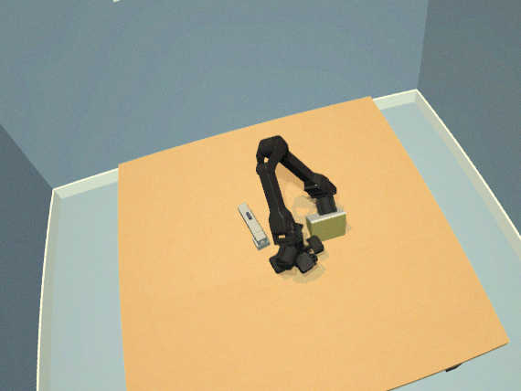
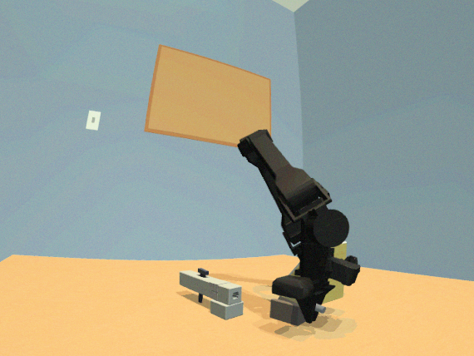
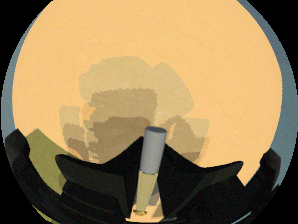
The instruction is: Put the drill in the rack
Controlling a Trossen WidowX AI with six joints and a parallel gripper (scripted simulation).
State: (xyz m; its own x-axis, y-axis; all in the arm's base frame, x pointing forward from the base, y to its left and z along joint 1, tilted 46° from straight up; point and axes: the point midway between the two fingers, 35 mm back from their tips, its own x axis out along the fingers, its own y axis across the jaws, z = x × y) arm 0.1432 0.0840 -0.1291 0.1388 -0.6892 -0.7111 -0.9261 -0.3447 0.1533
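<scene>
The grey v-grooved rack is 20 mm ahead of my gripper tip, 50 mm to the right of it and 10 mm above it. Round my gripper tip: grey drill fixture: 150 mm ahead, 180 mm to the right, 30 mm above; dark key: 150 mm ahead, 200 mm to the right, 40 mm above.
</scene>
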